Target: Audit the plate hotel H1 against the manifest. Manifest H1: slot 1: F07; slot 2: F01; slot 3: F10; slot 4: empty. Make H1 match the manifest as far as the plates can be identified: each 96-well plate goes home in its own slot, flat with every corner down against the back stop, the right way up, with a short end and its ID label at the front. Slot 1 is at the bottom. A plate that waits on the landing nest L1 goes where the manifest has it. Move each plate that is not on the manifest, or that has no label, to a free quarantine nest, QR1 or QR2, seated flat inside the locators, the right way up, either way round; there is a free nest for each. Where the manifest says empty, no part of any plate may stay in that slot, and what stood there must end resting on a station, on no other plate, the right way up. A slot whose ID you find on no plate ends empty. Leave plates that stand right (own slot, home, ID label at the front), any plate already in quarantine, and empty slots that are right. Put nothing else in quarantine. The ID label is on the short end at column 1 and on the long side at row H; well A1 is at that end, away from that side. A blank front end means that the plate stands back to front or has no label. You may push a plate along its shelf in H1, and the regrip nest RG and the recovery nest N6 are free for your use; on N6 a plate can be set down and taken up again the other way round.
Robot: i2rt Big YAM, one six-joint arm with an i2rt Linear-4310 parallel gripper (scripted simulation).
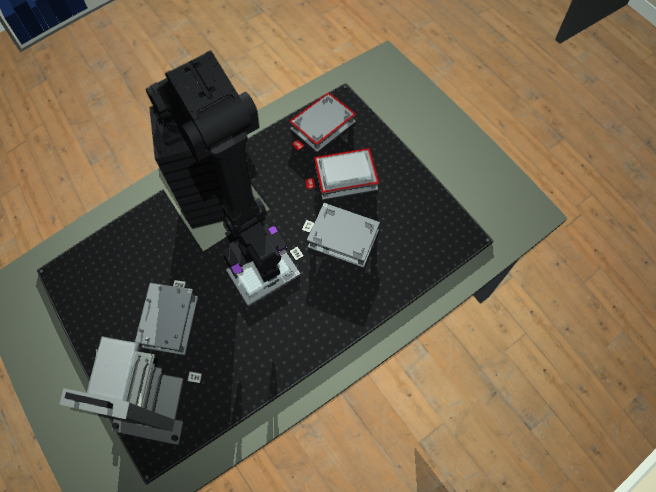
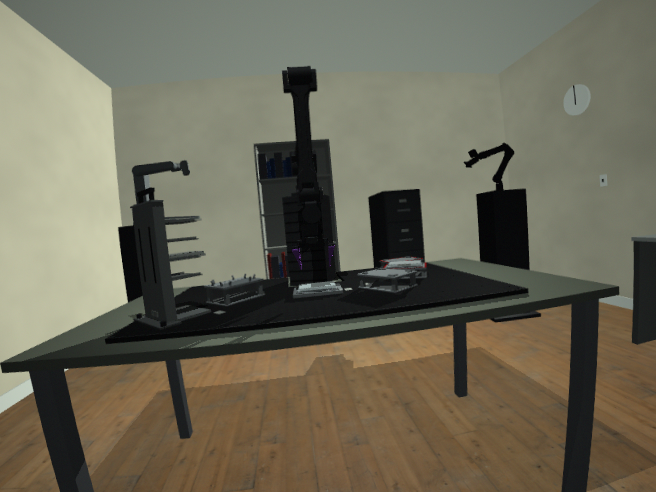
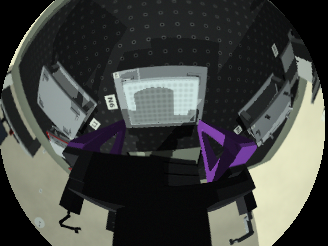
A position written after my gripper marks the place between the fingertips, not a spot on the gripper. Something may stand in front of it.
Note:
In view: my gripper [image 1: 258, 260], a grey 96-well plate [image 1: 112, 370], a red-rimmed quarantine nest [image 1: 324, 116], a regrip nest RG [image 1: 163, 318], a landing nest L1 [image 1: 342, 231] and a recovery nest N6 [image 1: 283, 280].
My gripper shows as well in image 3 [image 3: 161, 123]. The regrip nest RG shows as well in image 3 [image 3: 277, 109]. The landing nest L1 also shows in image 3 [image 3: 56, 101]. Image 3 misses the grey 96-well plate: it is out of frame.

